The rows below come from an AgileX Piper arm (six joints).
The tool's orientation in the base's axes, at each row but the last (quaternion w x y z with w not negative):
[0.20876, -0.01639, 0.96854, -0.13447]
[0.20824, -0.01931, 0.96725, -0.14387]
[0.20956, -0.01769, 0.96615, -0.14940]
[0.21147, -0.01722, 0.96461, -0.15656]
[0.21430, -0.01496, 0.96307, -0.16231]
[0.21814, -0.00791, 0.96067, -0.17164]
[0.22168, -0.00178, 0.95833, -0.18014]
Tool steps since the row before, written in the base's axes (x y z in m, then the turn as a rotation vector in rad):
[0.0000, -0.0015, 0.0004, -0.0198, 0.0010, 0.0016]
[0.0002, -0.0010, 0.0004, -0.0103, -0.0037, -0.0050]
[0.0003, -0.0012, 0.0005, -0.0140, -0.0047, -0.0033]
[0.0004, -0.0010, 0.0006, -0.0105, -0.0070, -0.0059]
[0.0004, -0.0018, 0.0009, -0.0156, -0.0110, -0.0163]
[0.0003, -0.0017, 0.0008, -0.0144, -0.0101, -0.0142]
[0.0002, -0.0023, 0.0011, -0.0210, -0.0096, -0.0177]
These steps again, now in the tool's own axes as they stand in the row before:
[0.0000, -0.0016, 0.0000, 0.0173, 0.0001, -0.0098]
[-0.0002, -0.0011, 0.0000, 0.0117, -0.0023, 0.0012]
[-0.0004, -0.0013, 0.0000, 0.0145, -0.0039, -0.0016]
[-0.0005, -0.0011, -0.0001, 0.0126, -0.0052, 0.0028]
[-0.0006, -0.0020, -0.0001, 0.0219, -0.0059, 0.0108]
[-0.0005, -0.0018, 0.0000, 0.0199, -0.0056, 0.0092]
[-0.0005, -0.0025, 0.0000, 0.0272, -0.0045, 0.0092]

